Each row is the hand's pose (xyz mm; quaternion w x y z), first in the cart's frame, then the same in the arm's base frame.
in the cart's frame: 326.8 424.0 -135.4 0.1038 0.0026 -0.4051 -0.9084
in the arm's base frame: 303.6 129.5 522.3 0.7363 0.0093 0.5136 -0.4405
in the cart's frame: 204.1 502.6 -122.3 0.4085 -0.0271 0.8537 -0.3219
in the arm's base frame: 328.2 -13.8 506.0 0.0354 -0.3913 0.5601 0.7293
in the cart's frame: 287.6 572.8 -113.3 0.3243 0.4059 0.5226 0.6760
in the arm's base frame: 342.4 8.7 612.1 0.7789 -0.2223 -0.0716 -0.5820
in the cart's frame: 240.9 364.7 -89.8 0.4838 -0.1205 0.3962 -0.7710
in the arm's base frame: 344.9 103.1 419.4 0.5554 -0.2351 0.6938 0.3935
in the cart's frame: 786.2 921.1 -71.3 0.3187 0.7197 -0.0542 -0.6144
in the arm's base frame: 408.0 186.2 1191.7 0.0267 0.2210 0.9430 -0.2475
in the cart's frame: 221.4 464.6 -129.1 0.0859 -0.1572 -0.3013 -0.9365
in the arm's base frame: 316.9 22.6 487.6 0.8164 -0.1201 0.4530 -0.3374
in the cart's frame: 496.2 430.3 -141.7 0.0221 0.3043 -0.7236 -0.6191
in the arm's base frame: 293.5 257.3 633.3 0.4480 0.3374 0.4032 -0.7231
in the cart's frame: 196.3 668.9 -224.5 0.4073 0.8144 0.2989 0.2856
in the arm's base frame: 244.5 -131.7 637.3 0.6974 -0.3915 -0.5482 -0.2446
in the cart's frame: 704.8 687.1 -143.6 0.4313 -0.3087 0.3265 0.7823
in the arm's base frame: 313.4 261.1 963.6 0.2893 -0.2591 0.4616 -0.7976
